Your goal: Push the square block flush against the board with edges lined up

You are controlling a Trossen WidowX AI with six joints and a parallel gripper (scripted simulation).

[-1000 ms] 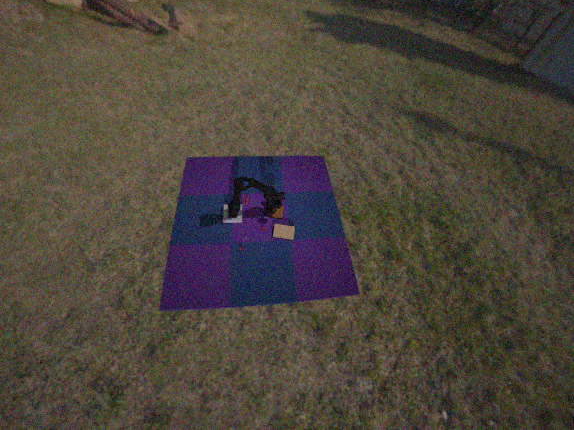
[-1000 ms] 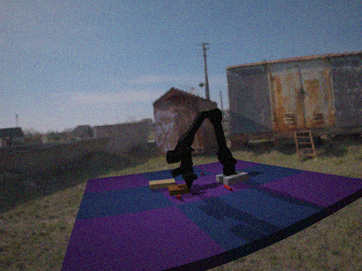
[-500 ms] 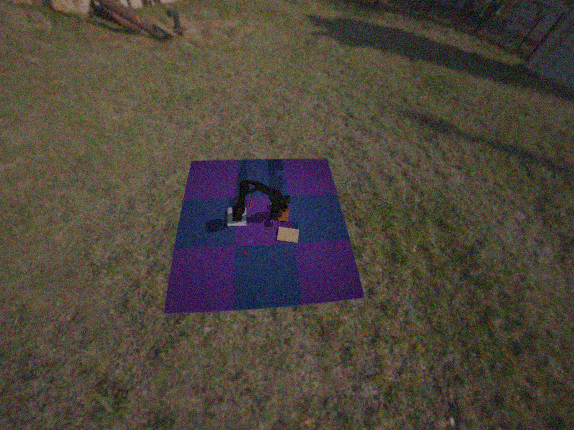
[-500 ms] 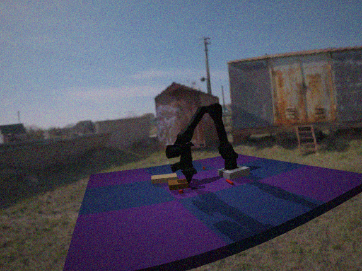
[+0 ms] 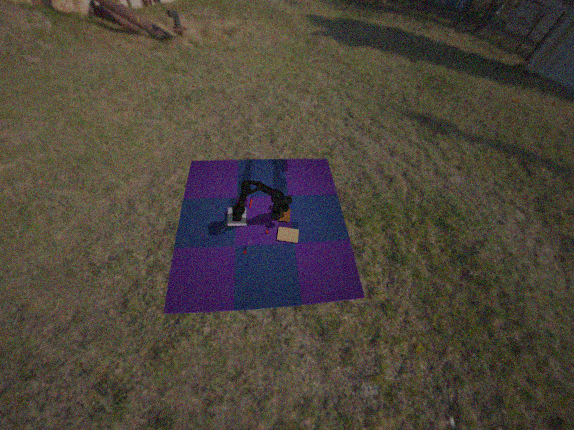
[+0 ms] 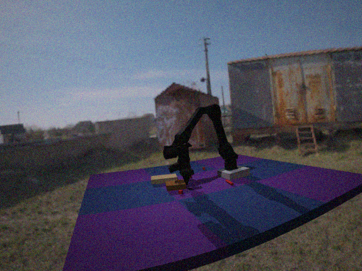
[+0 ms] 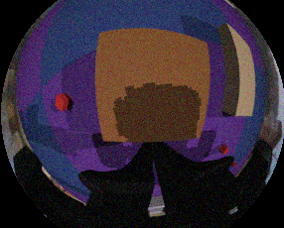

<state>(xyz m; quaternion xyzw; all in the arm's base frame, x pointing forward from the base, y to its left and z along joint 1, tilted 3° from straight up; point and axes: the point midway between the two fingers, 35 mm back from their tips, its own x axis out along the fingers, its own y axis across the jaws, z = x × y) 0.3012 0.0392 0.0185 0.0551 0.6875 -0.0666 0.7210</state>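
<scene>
The square block is 60 mm ahead of my gripper tip, 10 mm to the right of it and 10 mm above it. Also, from my gripper tip: board 80 mm ahead, 180 mm to the right, 10 mm above.
</scene>
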